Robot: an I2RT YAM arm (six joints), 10 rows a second.
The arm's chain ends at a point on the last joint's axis. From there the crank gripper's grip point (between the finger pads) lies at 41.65 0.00 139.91 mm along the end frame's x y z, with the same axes.
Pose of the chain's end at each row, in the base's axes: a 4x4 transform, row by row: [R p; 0 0 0 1], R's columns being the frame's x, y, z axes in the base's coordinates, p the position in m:
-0.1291, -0.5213, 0.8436, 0.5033; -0.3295, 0.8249, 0.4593, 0.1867; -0.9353, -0.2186, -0.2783, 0.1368; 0, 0, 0, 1
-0.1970, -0.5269, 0.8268, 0.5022; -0.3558, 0.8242, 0.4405, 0.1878; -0.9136, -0.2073, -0.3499, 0.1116; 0, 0, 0, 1
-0.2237, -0.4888, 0.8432, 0.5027; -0.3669, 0.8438, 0.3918, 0.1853; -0.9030, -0.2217, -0.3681, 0.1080; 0, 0, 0, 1
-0.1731, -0.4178, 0.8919, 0.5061; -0.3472, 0.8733, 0.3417, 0.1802; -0.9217, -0.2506, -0.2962, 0.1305; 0, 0, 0, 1
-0.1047, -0.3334, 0.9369, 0.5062; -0.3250, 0.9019, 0.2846, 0.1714; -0.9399, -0.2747, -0.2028, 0.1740; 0, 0, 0, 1
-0.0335, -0.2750, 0.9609, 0.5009; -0.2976, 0.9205, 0.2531, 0.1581; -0.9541, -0.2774, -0.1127, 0.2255; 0, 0, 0, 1
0.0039, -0.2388, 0.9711, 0.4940; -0.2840, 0.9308, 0.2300, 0.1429; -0.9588, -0.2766, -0.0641, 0.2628; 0, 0, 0, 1
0.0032, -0.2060, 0.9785, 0.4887; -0.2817, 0.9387, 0.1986, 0.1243; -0.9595, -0.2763, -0.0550, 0.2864; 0, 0, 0, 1
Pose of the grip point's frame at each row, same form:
-0.1291, -0.5213, 0.8436, 0.6160; -0.3295, 0.8249, 0.4593, 0.2372; -0.9353, -0.2186, -0.2783, 0.0589; 0, 0, 0, 1
-0.1970, -0.5269, 0.8268, 0.6097; -0.3558, 0.8242, 0.4405, 0.2346; -0.9136, -0.2073, -0.3499, 0.0246; 0, 0, 0, 1
-0.2237, -0.4888, 0.8432, 0.6114; -0.3669, 0.8438, 0.3918, 0.2248; -0.9030, -0.2217, -0.3681, 0.0189; 0, 0, 0, 1
-0.1731, -0.4178, 0.8919, 0.6237; -0.3472, 0.8733, 0.3417, 0.2135; -0.9217, -0.2506, -0.2962, 0.0507; 0, 0, 0, 1
-0.1047, -0.3334, 0.9369, 0.6329; -0.3250, 0.9019, 0.2846, 0.1977; -0.9399, -0.2747, -0.2028, 0.1065; 0, 0, 0, 1
-0.0335, -0.2750, 0.9609, 0.6339; -0.2976, 0.9205, 0.2531, 0.1811; -0.9541, -0.2774, -0.1127, 0.1700; 0, 0, 0, 1
0.0039, -0.2388, 0.9711, 0.6300; -0.2840, 0.9308, 0.2300, 0.1633; -0.9588, -0.2766, -0.0641, 0.2139; 0, 0, 0, 1
0.0032, -0.2060, 0.9785, 0.6257; -0.2817, 0.9387, 0.1986, 0.1404; -0.9595, -0.2763, -0.0550, 0.2387; 0, 0, 0, 1

